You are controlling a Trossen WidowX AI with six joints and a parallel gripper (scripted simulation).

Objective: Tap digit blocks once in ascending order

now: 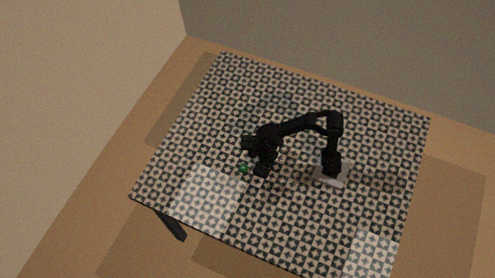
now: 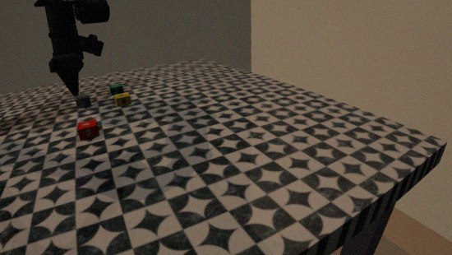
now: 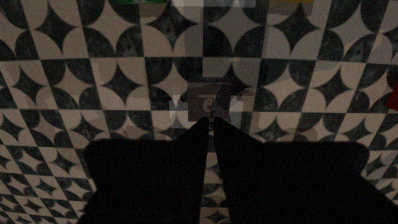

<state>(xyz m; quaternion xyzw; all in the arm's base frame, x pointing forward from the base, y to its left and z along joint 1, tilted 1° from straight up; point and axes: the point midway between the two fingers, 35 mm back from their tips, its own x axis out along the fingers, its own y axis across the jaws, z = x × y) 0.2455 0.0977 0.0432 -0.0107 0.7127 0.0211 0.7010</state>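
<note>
Right now my gripper tip is 2 cm above the grey block and 1 cm short of it. The rest, counted from my gripper tip: red block (19 cm to the right, 3 cm ahead, 2 cm below); then green block (10 cm ahead, 5 cm to the left, 2 cm below); then yellow block (10 cm ahead, 5 cm to the right, 2 cm below).
</note>
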